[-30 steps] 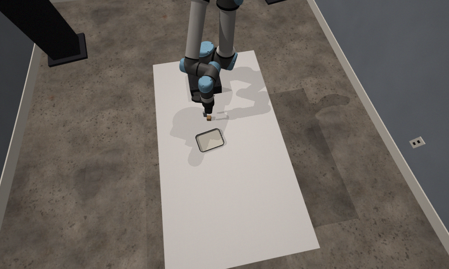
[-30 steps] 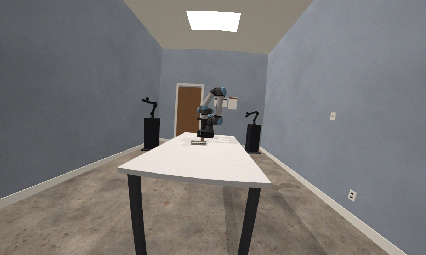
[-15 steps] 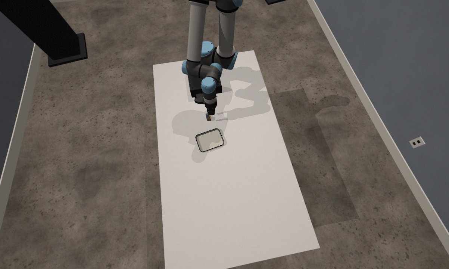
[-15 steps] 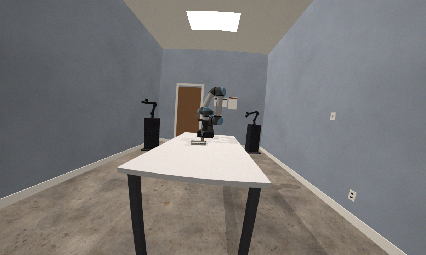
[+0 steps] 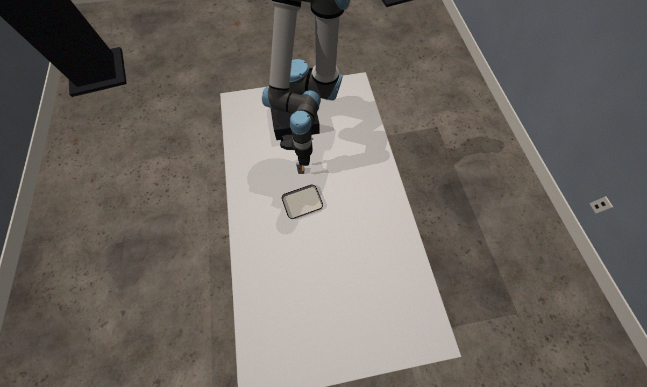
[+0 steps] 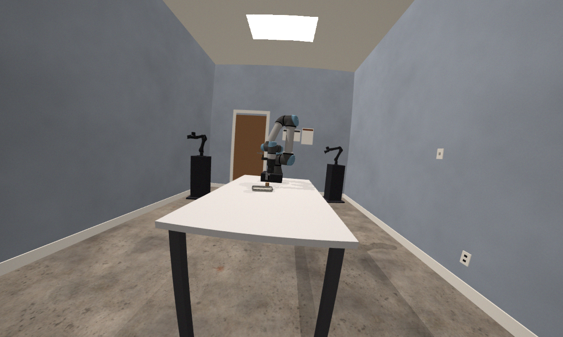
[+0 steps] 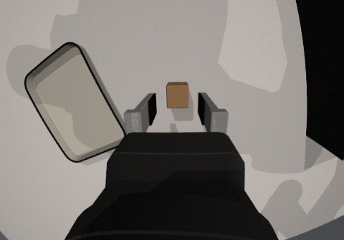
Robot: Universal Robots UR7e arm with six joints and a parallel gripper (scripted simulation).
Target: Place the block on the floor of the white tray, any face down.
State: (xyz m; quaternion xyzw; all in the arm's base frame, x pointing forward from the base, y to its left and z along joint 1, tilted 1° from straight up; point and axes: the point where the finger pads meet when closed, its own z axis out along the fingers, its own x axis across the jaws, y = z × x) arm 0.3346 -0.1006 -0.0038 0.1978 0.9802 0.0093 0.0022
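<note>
The small brown block lies 6 cm below my hand. Round my hand: white tray 16 cm ahead, 7 cm below, 5 cm to the right.
</note>
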